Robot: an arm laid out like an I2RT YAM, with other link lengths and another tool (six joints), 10 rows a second.
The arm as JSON. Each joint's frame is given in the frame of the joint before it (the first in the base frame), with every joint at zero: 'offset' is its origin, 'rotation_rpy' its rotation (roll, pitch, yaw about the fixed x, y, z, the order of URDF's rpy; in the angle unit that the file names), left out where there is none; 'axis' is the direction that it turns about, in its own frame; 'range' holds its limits. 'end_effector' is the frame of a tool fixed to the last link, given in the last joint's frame.
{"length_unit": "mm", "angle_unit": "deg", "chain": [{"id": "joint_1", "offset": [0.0, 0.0, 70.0], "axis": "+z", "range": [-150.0, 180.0]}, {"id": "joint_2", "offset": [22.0, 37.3, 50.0], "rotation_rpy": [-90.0, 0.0, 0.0], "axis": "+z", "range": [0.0, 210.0]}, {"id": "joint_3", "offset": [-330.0, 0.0, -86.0], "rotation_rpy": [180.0, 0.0, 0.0], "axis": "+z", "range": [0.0, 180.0]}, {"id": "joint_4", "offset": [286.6, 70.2, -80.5], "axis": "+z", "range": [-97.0, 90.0]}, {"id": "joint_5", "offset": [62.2, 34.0, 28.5], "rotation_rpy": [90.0, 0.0, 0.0], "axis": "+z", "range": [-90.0, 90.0]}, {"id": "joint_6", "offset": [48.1, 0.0, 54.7], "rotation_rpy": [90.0, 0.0, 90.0], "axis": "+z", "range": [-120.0, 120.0]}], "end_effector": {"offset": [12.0, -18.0, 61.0], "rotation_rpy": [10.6, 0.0, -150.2]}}
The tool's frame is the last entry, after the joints.
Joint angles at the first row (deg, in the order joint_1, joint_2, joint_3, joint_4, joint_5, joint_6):
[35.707, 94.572, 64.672, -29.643, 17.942, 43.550]
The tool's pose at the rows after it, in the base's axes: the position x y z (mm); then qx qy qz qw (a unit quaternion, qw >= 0):
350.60 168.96 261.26 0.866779 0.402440 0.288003 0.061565
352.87 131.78 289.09 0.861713 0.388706 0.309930 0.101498
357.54 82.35 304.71 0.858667 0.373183 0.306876 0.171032
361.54 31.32 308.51 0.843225 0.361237 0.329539 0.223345
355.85 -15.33 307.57 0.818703 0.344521 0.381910 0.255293
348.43 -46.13 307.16 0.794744 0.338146 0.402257 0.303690
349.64 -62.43 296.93 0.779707 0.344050 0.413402 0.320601
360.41 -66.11 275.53 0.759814 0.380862 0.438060 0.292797
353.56 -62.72 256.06 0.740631 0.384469 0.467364 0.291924
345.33 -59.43 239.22 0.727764 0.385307 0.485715 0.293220
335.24 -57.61 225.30 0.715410 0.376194 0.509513 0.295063
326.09 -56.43 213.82 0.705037 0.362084 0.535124 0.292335
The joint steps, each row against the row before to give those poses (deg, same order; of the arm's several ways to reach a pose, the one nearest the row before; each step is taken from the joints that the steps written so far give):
[-1.646, -5.804, -0.248, 0.127, 3.797, -3.606]
[-4.539, -4.496, -0.463, 0.161, 2.082, -4.873]
[-6.540, -3.095, -1.452, 1.498, 3.601, -7.491]
[-8.460, -3.794, -5.279, 9.475, -1.079, -9.531]
[-9.095, -4.697, -7.597, 13.248, -5.964, -7.196]
[-5.954, -2.410, -5.126, 9.670, -2.508, -6.316]
[-3.890, 0.563, -3.333, 7.070, -3.741, -3.387]
[-3.263, 2.990, -2.757, 6.653, -9.434, -1.914]
[-0.437, 0.506, -5.747, 9.491, -2.783, 0.250]
[-0.057, 0.694, -4.769, 7.678, -1.329, 0.255]
[-0.151, 0.909, -4.719, 8.512, -0.877, 1.283]
[-0.167, 1.508, -4.028, 8.331, -0.766, 2.149]

